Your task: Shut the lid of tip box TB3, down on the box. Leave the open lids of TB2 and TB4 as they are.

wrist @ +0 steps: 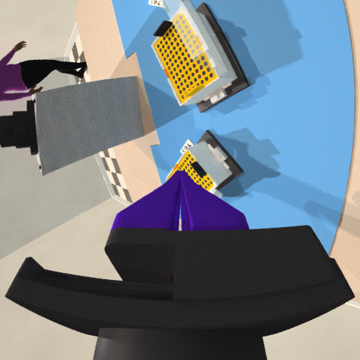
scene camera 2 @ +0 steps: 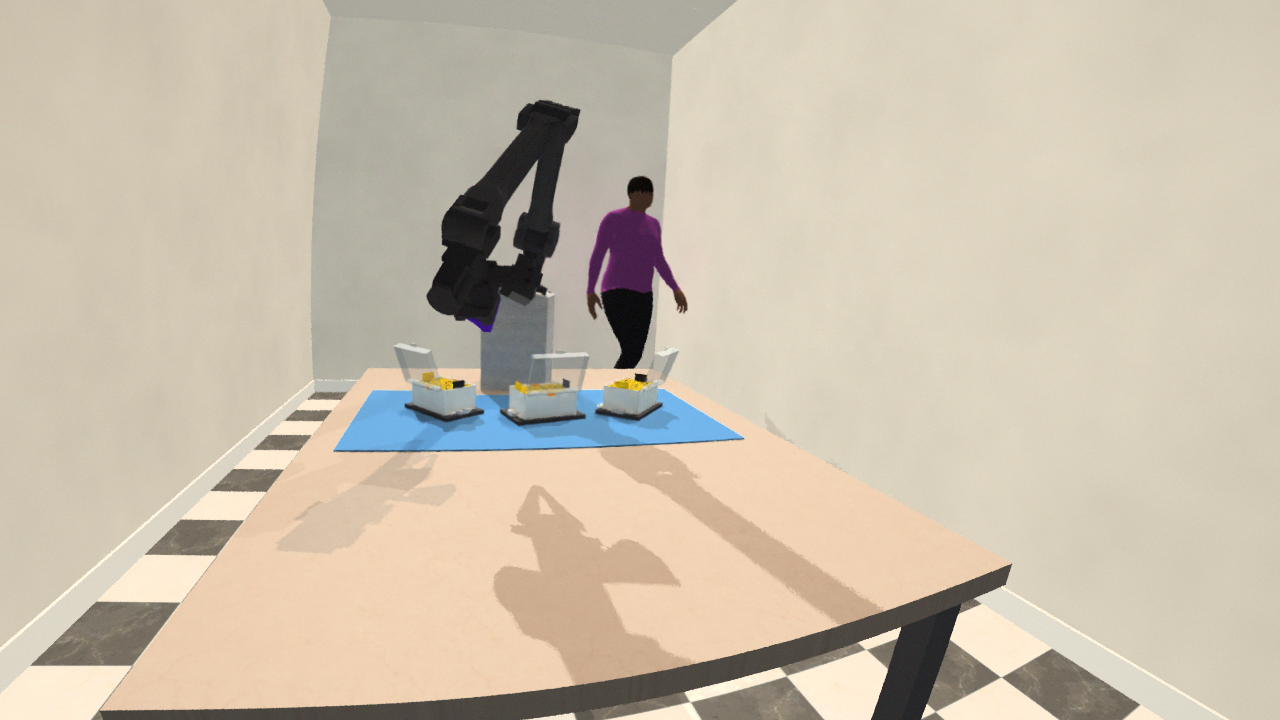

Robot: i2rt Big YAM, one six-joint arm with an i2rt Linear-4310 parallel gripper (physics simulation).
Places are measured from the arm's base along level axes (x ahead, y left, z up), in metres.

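Pixels of known places: gripper, fingertip midpoint: point(scene camera 2: 487, 331).
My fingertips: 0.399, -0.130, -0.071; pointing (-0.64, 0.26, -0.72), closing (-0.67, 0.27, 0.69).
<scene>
Ahead of a thing's pixels: the offset from my fingertips to its top centre, as dx, dy, dz. "pt": to the spot under its first point. Level surfaces: height alone.
The left tip box {-0.152, -0.072, -0.125} point(scene camera 2: 443, 397) point(wrist: 216, 161), with yellow tip rack and black tab, carries a small label that appears to read TB3. Its clear lid {pt -0.089, -0.138, -0.079} point(scene camera 2: 416, 364) stands open, leaning back to the left; in the wrist view the fingers hide most or all of it. The gripper point(scene camera 2: 486, 325) point(wrist: 181, 173) is shut and empty, purple fingertips together, above and behind that box. The middle box {-0.095, +0.126, -0.125} point(scene camera 2: 543, 404) point(wrist: 224, 70) has its lid {pt -0.006, +0.147, -0.078} point(scene camera 2: 560, 370) raised. The right box {-0.116, +0.331, -0.125} point(scene camera 2: 629, 397) has its lid point(scene camera 2: 665, 366) tilted open. I cannot tell which of these two is TB2 or TB4.
The boxes stand on dark bases on a blue mat {dz -0.191} point(scene camera 2: 429, 437) point(wrist: 310, 125), on a wooden table {dz -0.194} point(scene camera 2: 340, 617). A grey pedestal point(scene camera 2: 516, 344) point(wrist: 90, 120) stands behind the middle box. A person in purple point(scene camera 2: 631, 250) point(wrist: 37, 75) is beyond the table.
</scene>
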